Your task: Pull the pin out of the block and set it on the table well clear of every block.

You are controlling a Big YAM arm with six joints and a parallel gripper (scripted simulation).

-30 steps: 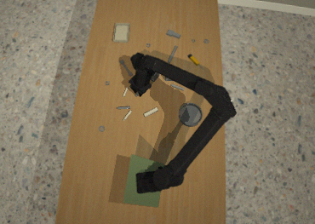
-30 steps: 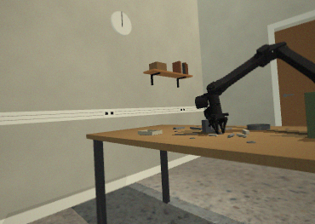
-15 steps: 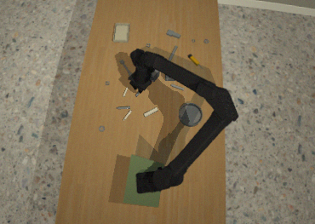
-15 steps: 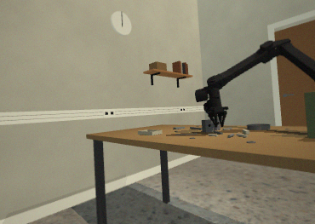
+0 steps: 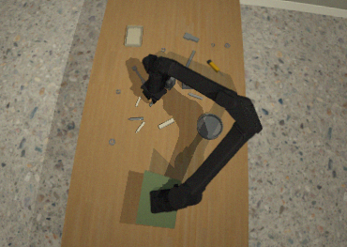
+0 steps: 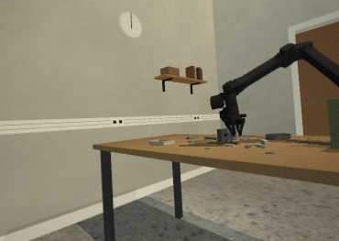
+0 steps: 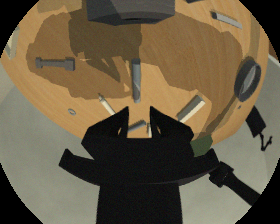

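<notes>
My gripper is now 4 cm above the slim grey pin, 2 cm short of it and 1 cm to the left of it. Also, from my hand: shallow tray: 41 cm ahead, 9 cm to the left, 4 cm below; round dish: 26 cm to the right, 13 cm behind, 4 cm below; white stick: 11 cm behind, 6 cm to the right, 4 cm below.
</notes>
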